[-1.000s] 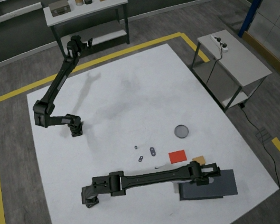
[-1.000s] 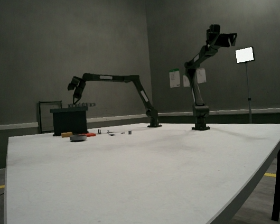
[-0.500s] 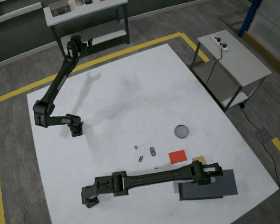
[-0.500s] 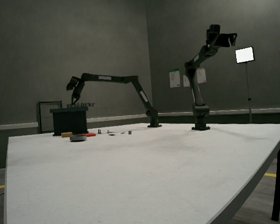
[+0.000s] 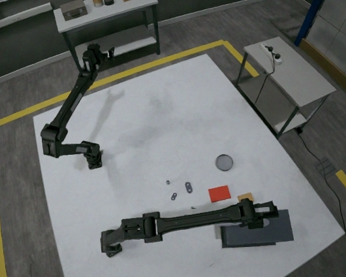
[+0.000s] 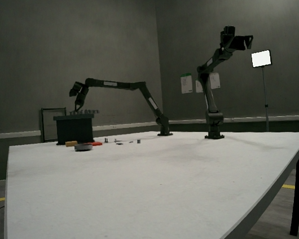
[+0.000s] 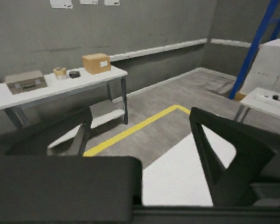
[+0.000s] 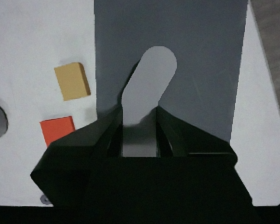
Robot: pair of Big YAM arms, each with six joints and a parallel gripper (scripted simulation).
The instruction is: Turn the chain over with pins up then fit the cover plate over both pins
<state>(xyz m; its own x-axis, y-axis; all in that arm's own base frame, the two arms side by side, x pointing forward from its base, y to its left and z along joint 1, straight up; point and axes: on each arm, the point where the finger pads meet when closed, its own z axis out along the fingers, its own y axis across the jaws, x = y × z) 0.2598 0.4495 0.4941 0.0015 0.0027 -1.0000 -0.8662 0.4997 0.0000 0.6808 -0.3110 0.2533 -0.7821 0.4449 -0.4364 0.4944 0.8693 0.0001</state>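
The dark grey block lies 15 cm below my right hand, 3 cm to the right of it and 1 cm ahead of it. Also, from my right hand: two-hole plate 31 cm to the left, 31 cm behind, 25 cm below; then red square 25 cm below, 23 cm to the left, 5 cm behind; then tan block 24 cm below, 14 cm to the left, 8 cm ahead.
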